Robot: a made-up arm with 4 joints. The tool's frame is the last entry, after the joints. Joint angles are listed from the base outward. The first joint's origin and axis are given. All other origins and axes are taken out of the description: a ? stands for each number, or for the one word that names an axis. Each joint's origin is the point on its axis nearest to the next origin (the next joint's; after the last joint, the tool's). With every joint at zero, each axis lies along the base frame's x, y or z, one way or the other. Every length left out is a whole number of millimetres.
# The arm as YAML. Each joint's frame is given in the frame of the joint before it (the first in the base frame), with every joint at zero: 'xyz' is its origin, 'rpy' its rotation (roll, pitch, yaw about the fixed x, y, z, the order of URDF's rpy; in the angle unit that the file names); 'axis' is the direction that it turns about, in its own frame. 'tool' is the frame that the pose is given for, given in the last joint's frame.
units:
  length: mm
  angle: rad
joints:
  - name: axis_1
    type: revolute
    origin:
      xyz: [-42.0, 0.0, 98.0]
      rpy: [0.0, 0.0, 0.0]
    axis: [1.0, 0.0, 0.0]
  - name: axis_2
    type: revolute
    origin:
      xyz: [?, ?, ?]
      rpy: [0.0, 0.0, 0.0]
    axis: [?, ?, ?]
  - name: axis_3
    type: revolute
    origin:
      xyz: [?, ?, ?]
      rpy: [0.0, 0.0, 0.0]
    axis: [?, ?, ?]
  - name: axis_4
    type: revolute
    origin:
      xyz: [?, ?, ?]
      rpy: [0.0, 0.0, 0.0]
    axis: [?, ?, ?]
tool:
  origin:
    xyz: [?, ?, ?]
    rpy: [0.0, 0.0, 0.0]
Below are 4 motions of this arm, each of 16 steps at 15 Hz.
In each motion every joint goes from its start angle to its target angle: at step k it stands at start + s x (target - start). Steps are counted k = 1, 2, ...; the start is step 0. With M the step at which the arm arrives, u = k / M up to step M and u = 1 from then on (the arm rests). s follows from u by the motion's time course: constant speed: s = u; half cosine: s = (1 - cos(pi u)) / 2; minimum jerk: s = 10 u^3 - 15 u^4 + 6 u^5.
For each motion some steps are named. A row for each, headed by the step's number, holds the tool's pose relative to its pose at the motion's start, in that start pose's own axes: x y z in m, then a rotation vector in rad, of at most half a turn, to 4 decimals.
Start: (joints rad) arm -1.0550 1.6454 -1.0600 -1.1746
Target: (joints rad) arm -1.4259 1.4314 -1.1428 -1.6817
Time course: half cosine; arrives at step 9
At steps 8, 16:
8: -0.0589 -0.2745 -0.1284 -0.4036 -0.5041 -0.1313
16: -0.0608 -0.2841 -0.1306 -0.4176 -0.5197 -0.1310

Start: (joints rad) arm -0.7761 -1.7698 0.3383 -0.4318
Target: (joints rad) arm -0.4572 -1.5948 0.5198 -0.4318
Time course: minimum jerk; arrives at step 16
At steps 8, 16:
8: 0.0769 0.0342 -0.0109 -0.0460 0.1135 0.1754
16: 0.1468 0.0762 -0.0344 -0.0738 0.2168 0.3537

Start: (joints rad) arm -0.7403 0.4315 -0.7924 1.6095
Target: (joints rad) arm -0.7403 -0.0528 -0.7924 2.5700
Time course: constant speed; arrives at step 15
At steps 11, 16:
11: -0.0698 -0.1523 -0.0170 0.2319 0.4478 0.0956
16: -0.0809 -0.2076 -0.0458 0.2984 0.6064 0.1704

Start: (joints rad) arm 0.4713 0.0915 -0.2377 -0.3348
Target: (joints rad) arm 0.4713 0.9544 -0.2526 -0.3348
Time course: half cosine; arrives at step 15
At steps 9, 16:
9: 0.0298 0.1903 -0.0603 0.1891 0.1357 0.5147
16: 0.0021 0.2928 -0.0775 0.2882 0.2094 0.7860

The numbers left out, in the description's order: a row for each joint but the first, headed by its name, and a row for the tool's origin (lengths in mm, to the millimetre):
axis_2: xyz 0.0 307.0 368.0, axis 0.0 0.0 1.0
axis_3: xyz 497.0 -75.0 0.0, axis -1.0 0.0 0.0
axis_4: xyz 0.0 -117.0 -32.0, axis 0.0 1.0 0.0
tool: xyz -174.0 0.0 60.0

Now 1 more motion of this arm.
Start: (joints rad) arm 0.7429 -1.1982 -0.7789 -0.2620
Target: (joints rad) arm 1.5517 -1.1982 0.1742 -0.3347
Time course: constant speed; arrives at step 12
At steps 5, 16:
5: 0.0981 -0.0487 0.0182 -0.3078 0.2331 -0.0917
16: 0.2288 -0.1454 -0.0096 -0.6500 0.6583 -0.0368

